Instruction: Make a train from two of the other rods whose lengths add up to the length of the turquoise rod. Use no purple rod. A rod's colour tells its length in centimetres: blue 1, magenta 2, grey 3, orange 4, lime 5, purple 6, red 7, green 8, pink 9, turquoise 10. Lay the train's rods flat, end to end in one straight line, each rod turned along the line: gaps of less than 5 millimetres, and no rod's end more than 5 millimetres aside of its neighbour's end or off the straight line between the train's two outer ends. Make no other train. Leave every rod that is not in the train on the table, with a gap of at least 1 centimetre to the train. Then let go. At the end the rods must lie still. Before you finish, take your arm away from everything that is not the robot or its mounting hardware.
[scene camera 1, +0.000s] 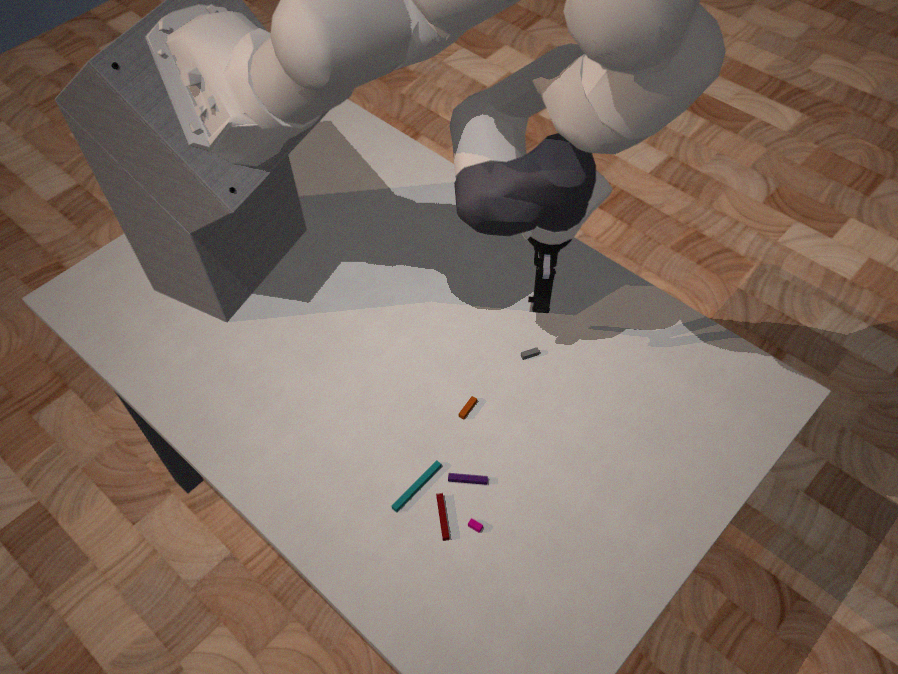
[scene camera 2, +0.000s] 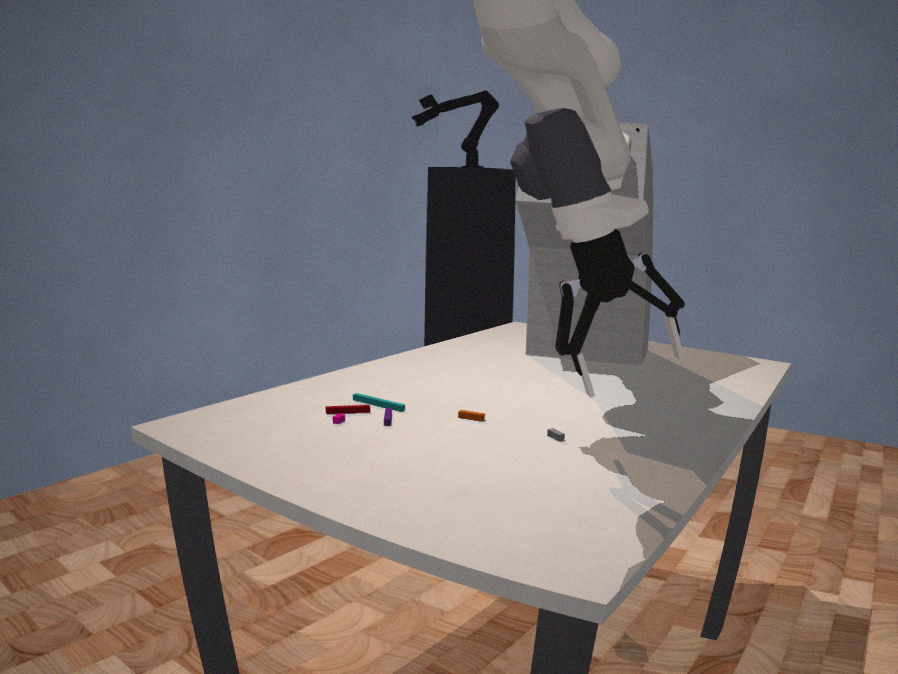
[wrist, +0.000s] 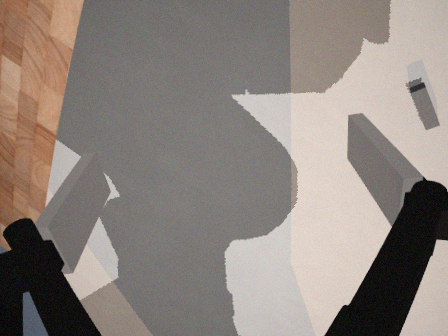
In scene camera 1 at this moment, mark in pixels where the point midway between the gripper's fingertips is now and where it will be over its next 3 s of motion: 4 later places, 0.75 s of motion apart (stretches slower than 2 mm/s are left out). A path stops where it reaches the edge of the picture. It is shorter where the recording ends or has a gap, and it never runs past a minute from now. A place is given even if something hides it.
My gripper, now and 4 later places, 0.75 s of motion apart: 539, 268; 514, 237; 496, 257; 514, 298; 533, 325
